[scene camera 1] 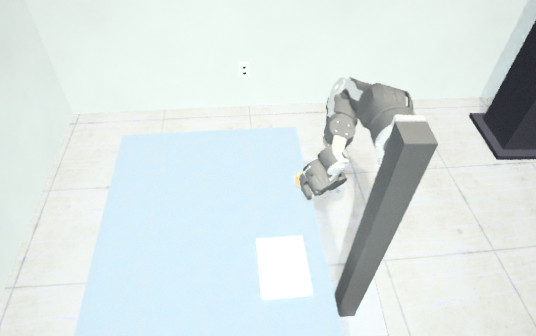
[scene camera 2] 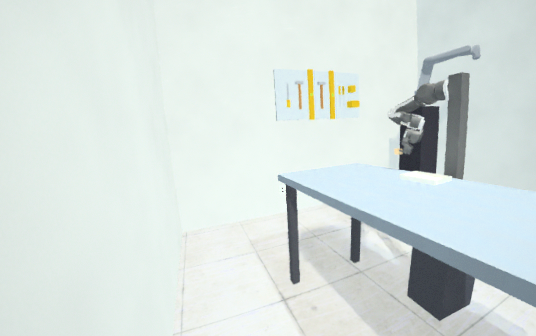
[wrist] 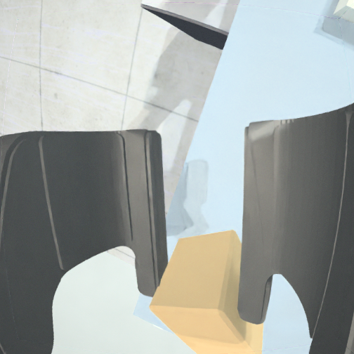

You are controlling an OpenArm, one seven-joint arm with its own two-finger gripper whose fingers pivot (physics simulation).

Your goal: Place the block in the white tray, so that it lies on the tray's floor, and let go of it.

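The orange-yellow block (scene camera 1: pixel 298 179) (scene camera 2: pixel 398 151) (wrist: pixel 200 280) is held tilted between the two dark fingertips of my gripper (scene camera 1: pixel 303 188) (scene camera 2: pixel 404 150) (wrist: pixel 204 215), which is shut on it. In the second scene view the block hangs in the air above the table top. In the first scene view the gripper covers most of the block and is over the table's right edge. The white tray (scene camera 1: pixel 284 267) (scene camera 2: pixel 426 177) lies on the table, nearer the camera than the gripper in the first scene view. A corner of the tray (wrist: pixel 346 9) shows at the wrist view's top right.
The light blue table (scene camera 1: pixel 200 200) (scene camera 2: pixel 350 190) (wrist: pixel 285 60) carries the tray near its right edge in the first scene view. A dark upright post (scene camera 1: pixel 385 215) (scene camera 2: pixel 456 125) stands beside the table, past that edge. A tool board (scene camera 2: pixel 295 110) hangs on the wall.
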